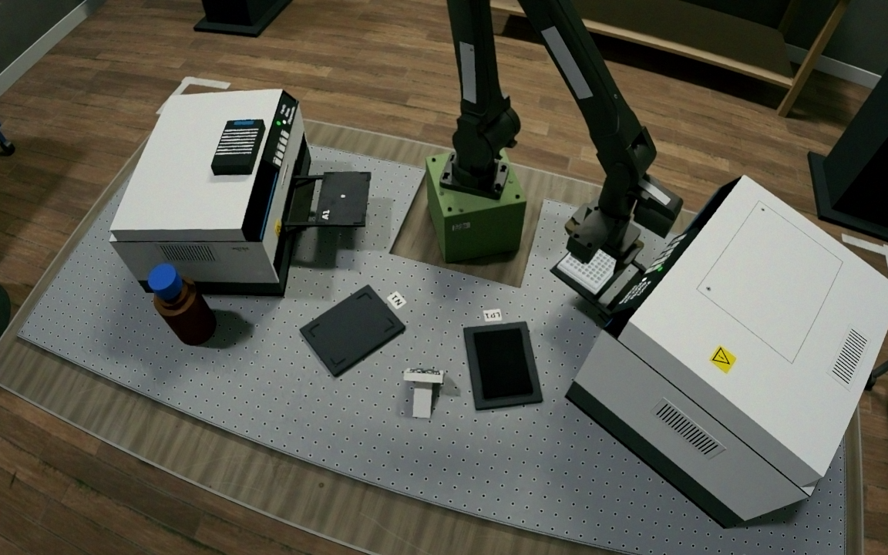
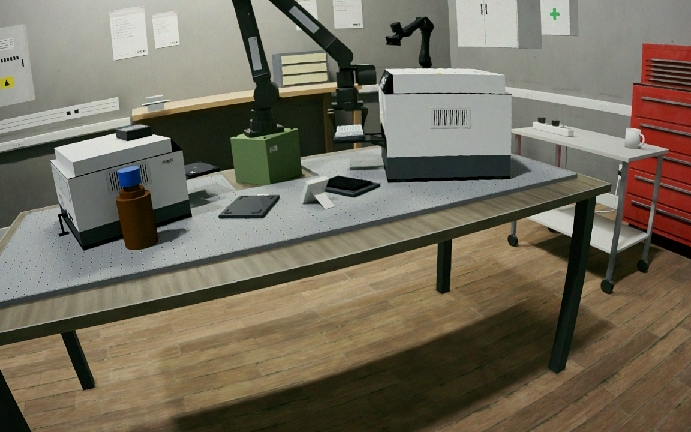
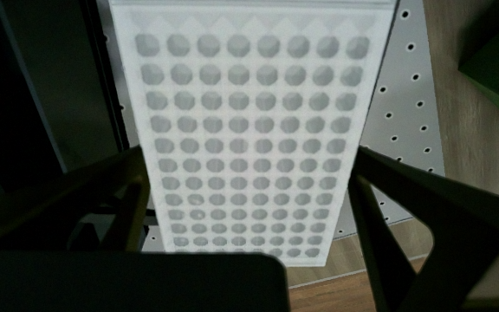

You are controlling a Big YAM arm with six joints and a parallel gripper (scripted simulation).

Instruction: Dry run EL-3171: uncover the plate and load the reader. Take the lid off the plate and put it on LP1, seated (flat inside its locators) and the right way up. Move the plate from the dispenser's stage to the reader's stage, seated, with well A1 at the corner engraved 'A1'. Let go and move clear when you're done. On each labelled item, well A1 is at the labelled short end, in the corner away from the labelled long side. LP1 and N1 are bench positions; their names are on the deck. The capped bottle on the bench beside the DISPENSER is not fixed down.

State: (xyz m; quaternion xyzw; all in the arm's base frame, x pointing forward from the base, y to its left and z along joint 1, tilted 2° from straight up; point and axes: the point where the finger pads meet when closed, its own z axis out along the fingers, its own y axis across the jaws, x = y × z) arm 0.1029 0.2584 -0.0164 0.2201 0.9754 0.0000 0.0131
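Now: hand right at the well plate. The rest, counted from my hand: LP1 pad: 20 cm ahead, 12 cm to the right, 12 cm below; dark lid: 20 cm ahead, 12 cm to the right, 11 cm below; N1 nest: 21 cm ahead, 40 cm to the right, 12 cm below.
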